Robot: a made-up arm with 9 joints. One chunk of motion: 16 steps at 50 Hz.
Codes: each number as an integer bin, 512 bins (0 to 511) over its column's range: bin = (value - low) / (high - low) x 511, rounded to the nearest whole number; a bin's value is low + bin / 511 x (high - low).
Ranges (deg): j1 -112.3..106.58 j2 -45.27..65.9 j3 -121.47..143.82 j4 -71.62..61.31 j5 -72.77..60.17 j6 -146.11..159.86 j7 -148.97..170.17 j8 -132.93..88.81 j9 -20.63..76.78
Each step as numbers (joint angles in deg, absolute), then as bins.
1 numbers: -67.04 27.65 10.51 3.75 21.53 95.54 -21.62 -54.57 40.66
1 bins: 106 335 254 290 362 404 204 181 322
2 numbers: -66.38 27.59 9.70 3.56 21.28 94.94 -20.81 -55.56 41.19
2 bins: 107 335 253 289 362 403 205 178 324
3 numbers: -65.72 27.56 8.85 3.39 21.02 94.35 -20.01 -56.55 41.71
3 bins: 109 335 251 288 361 402 206 176 327
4 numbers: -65.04 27.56 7.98 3.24 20.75 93.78 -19.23 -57.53 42.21
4 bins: 110 335 249 288 359 401 208 174 330
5 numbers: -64.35 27.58 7.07 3.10 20.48 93.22 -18.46 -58.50 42.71
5 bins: 112 335 248 287 358 400 209 172 332
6 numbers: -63.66 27.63 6.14 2.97 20.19 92.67 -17.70 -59.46 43.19
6 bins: 114 335 246 287 357 399 210 169 335
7 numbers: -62.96 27.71 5.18 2.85 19.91 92.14 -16.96 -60.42 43.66
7 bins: 115 335 244 286 356 398 211 167 337
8 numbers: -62.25 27.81 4.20 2.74 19.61 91.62 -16.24 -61.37 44.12
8 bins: 117 336 242 286 355 397 213 165 340
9 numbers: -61.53 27.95 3.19 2.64 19.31 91.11 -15.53 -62.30 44.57
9 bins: 119 337 240 285 354 396 214 163 342
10 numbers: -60.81 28.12 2.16 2.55 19.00 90.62 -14.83 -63.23 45.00
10 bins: 120 337 238 285 353 395 215 161 344
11 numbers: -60.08 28.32 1.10 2.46 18.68 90.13 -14.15 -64.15 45.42
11 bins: 122 338 236 285 352 395 216 159 346
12 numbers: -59.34 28.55 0.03 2.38 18.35 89.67 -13.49 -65.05 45.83
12 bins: 124 339 234 284 350 394 217 156 349
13 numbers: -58.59 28.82 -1.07 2.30 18.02 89.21 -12.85 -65.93 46.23
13 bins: 125 341 232 284 349 393 218 154 351
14 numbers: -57.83 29.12 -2.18 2.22 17.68 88.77 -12.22 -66.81 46.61
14 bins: 127 342 230 284 348 392 219 152 353
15 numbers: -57.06 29.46 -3.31 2.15 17.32 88.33 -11.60 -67.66 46.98
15 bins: 129 344 228 284 346 392 220 150 355
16 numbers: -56.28 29.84 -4.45 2.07 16.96 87.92 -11.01 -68.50 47.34
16 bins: 131 345 225 283 345 391 221 148 357
